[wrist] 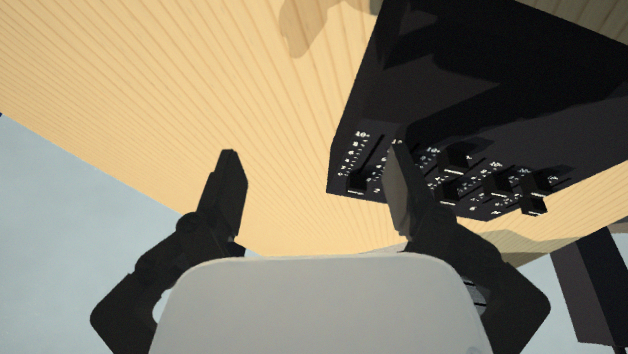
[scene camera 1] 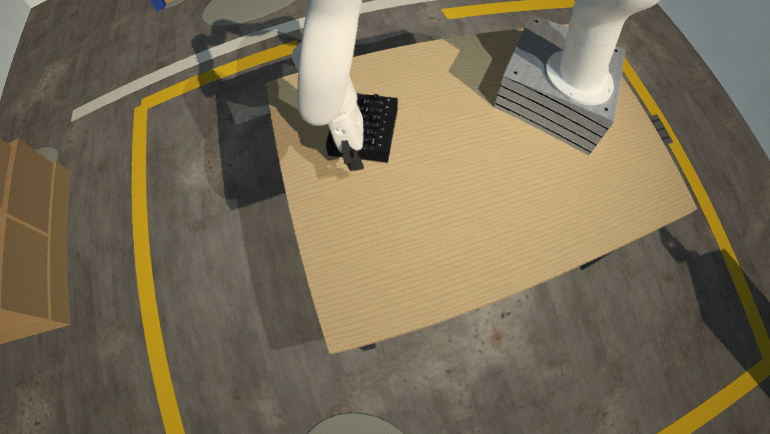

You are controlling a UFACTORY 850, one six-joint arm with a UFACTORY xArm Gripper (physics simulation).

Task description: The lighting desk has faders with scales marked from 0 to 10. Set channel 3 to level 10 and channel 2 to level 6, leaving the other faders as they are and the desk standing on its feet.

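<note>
The black lighting desk (scene camera 1: 383,152) (wrist: 450,95) lies face up on the table, partly hidden by the arm in the scene view. In the wrist view the channel 1 knob (wrist: 356,183) is at the 0 end. The channel 3 knob (wrist: 452,161) appears near the 10 end; its exact level is unclear. The channel 2 knob is hidden behind the right finger. Another knob (wrist: 447,193), apparently channel 4, is near its low end. My gripper (scene camera 1: 353,163) (wrist: 314,163) is open and empty, at the desk's channel 1 side, its right finger overlapping the desk in view. Contact cannot be told.
The wooden table (scene camera 1: 458,215) (wrist: 165,100) extends around the desk. The grey robot base block (scene camera 1: 550,115) stands at the table's far right. A brown shelf unit (scene camera 1: 60,242) stands on the floor at the left. The table's left edge is near the desk.
</note>
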